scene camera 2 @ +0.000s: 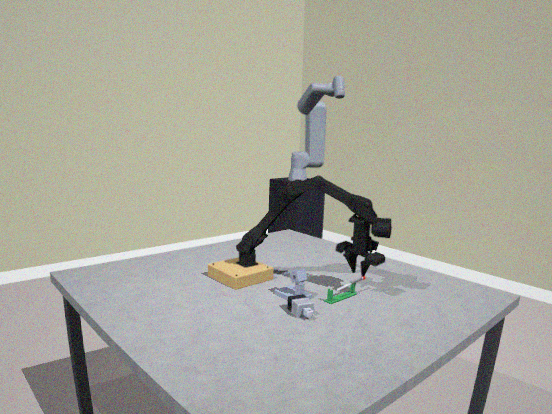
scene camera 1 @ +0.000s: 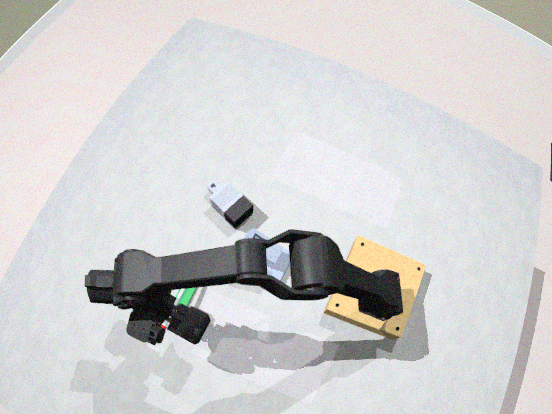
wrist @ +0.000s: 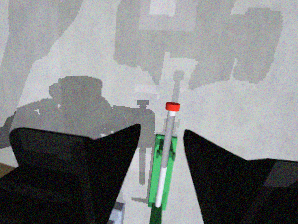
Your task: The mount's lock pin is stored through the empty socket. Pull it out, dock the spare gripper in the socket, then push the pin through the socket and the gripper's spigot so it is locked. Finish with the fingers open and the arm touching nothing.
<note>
In view: the gripper (scene camera 1: 169, 318), a spare gripper (scene camera 1: 226, 200), a lock pin (wrist: 172, 107) and a mount (scene camera 1: 278, 259).
The gripper shows as well in scene camera 2 (scene camera 2: 358, 274) and in the wrist view (wrist: 162, 131). The wrist view misses the spare gripper: it is out of frame.
</note>
